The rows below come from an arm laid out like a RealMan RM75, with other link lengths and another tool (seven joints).
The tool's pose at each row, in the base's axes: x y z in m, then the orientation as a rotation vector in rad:
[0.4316, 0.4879, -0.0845, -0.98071, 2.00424, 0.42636]
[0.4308, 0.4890, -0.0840, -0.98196, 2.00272, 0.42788]
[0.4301, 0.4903, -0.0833, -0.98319, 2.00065, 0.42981]
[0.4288, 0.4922, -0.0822, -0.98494, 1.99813, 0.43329]
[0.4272, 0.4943, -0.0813, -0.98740, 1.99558, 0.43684]
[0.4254, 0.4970, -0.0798, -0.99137, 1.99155, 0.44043]
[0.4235, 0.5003, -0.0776, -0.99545, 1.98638, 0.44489]
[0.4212, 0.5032, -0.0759, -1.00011, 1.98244, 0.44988]
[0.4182, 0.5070, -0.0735, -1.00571, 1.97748, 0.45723]
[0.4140, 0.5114, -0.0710, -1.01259, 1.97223, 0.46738]
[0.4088, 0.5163, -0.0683, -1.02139, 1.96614, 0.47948]
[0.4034, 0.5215, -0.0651, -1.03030, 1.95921, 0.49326]
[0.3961, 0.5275, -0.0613, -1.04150, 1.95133, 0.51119]
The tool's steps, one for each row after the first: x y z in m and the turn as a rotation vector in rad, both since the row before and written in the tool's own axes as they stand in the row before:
[-0.0007, 0.0013, -0.0001, -0.00145, -0.00112, -0.00083]
[-0.0010, 0.0013, 0.0000, -0.00166, -0.00168, -0.00090]
[-0.0014, 0.0021, -0.0002, -0.00293, -0.00217, -0.00083]
[-0.0012, 0.0025, -0.0001, -0.00330, -0.00192, -0.00123]
[-0.0019, 0.0030, -0.0002, -0.00387, -0.00259, -0.00273]
[-0.0028, 0.0034, -0.0003, -0.00440, -0.00368, -0.00296]
[-0.0020, 0.0035, -0.0004, -0.00519, -0.00250, -0.00257]
[-0.0028, 0.0046, -0.0006, -0.00716, -0.00345, -0.00269]
[-0.0028, 0.0059, -0.0009, -0.00968, -0.00372, -0.00252]
[-0.0029, 0.0070, -0.0011, -0.01187, -0.00398, -0.00325]
[-0.0035, 0.0073, -0.0012, -0.01302, -0.00491, -0.00305]
[-0.0038, 0.0093, -0.0019, -0.01692, -0.00548, -0.00320]

